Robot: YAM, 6 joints.
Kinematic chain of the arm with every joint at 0, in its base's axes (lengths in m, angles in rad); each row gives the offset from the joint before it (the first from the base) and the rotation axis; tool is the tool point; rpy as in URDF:
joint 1: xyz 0 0 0.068 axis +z
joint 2: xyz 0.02 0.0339 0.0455 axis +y
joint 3: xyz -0.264 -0.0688 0 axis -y
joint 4: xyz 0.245 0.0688 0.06 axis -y
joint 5: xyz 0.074 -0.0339 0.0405 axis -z
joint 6: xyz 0.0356 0 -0.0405 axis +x
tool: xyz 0 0 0 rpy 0 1.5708 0
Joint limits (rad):
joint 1: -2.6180..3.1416
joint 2: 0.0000..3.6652
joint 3: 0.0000..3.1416
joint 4: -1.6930..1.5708
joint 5: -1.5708..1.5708
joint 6: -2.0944..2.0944
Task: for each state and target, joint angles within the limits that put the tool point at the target. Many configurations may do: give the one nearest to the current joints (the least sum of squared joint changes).
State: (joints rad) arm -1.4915 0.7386 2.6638 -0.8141 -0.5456 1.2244
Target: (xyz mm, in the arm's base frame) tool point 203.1 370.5 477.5
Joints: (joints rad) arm -2.0254 0.4832 2.8067 -0.7816 -0.5898 1.2244
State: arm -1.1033 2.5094 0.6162 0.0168 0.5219 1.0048
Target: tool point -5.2 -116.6 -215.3
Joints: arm -1.4572 3.1975 0.9250 0.1360 0.5428 1.0048
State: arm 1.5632 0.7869 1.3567 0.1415 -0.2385 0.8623
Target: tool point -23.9 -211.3 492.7
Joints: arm 1.5035 0.0780 1.3598 0.1176 -0.2742 0.8623
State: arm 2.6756 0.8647 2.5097 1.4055 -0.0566 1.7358
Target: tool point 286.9 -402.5 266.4
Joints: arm 2.1968 0.6100 3.1409 1.5708 -0.0944 1.7358
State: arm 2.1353 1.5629 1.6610 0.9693 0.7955 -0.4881
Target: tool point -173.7 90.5 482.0
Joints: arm 2.7943 1.0768 1.0485 1.0334 0.8178 -0.4881
